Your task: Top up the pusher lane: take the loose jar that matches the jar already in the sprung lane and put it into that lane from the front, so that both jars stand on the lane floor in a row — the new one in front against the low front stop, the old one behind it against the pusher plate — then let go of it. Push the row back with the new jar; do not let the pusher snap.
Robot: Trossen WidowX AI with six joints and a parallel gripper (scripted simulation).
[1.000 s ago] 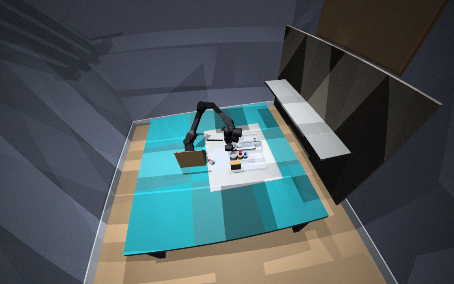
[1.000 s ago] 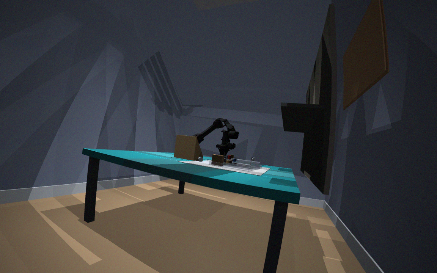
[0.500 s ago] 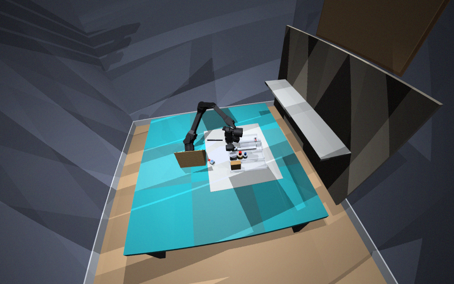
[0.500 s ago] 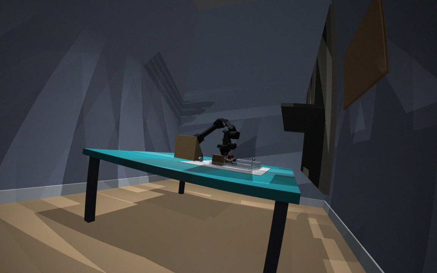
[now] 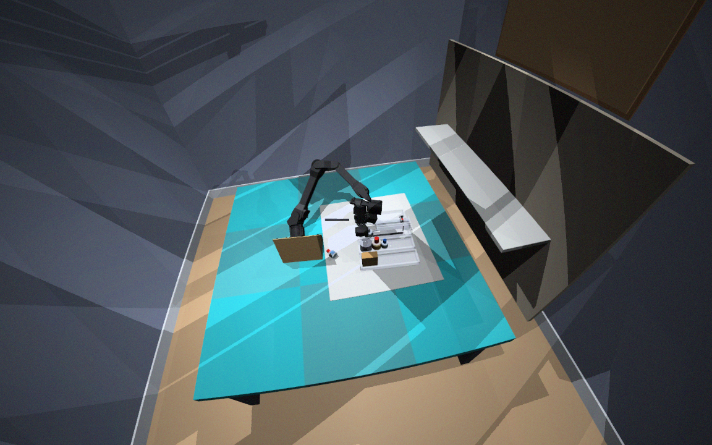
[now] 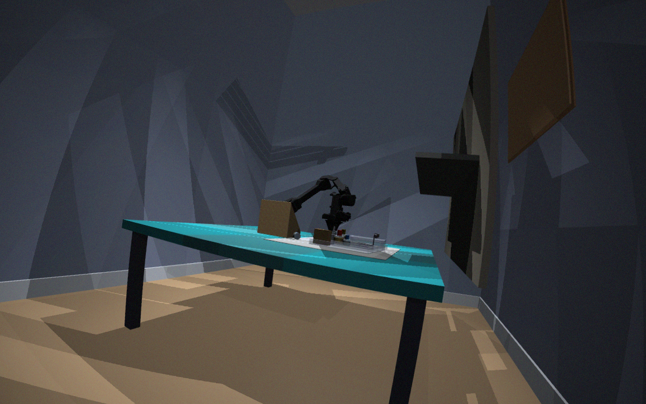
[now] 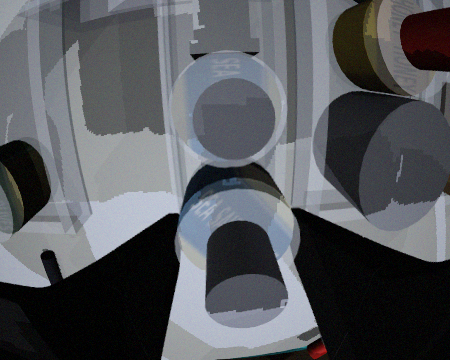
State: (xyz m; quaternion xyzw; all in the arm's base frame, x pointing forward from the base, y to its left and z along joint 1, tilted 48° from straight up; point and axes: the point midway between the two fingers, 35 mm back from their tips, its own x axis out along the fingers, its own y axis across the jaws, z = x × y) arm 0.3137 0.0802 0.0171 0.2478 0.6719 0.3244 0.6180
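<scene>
Now: gripper tip 2 cm short of the grey can, 8 cm to the left of it and 2 cm above it. From my gripper tip the other things lie so: black rod: 14 cm behind, 14 cm to the left, 4 cm below; brown block: 4 cm ahead, 17 cm to the right, 1 cm below; grey pusher plate: 15 cm ahead, 4 cm to the left.
</scene>
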